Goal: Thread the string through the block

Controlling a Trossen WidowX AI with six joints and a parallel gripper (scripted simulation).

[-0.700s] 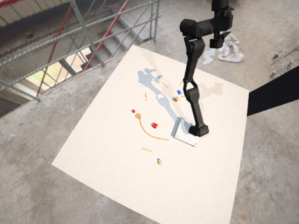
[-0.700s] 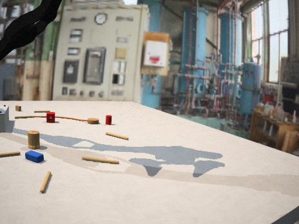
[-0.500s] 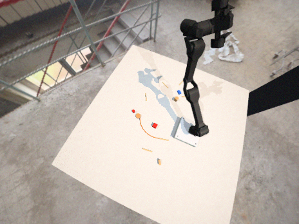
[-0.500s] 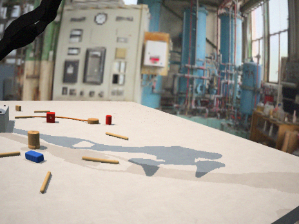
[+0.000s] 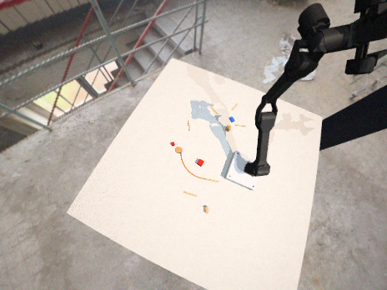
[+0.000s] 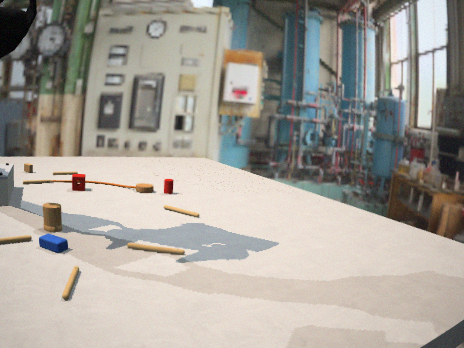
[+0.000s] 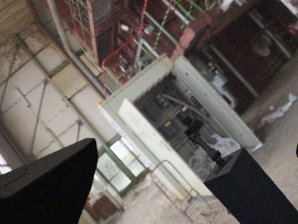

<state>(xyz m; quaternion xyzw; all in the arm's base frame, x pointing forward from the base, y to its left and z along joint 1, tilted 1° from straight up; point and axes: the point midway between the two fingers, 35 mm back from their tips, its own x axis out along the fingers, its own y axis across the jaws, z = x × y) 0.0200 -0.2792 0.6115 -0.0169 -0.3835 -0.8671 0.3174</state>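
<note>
Now: the red block 280 mm ahead of my gripper tip, 390 mm to the left of it and 660 mm below it. Also, from my gripper tip: blue block 240 mm ahead, 10 mm to the left, 670 mm below; wooden cylinder 230 mm ahead, 90 mm to the left, 660 mm below; stick 180 mm ahead, 450 mm to the left, 680 mm below.
</note>
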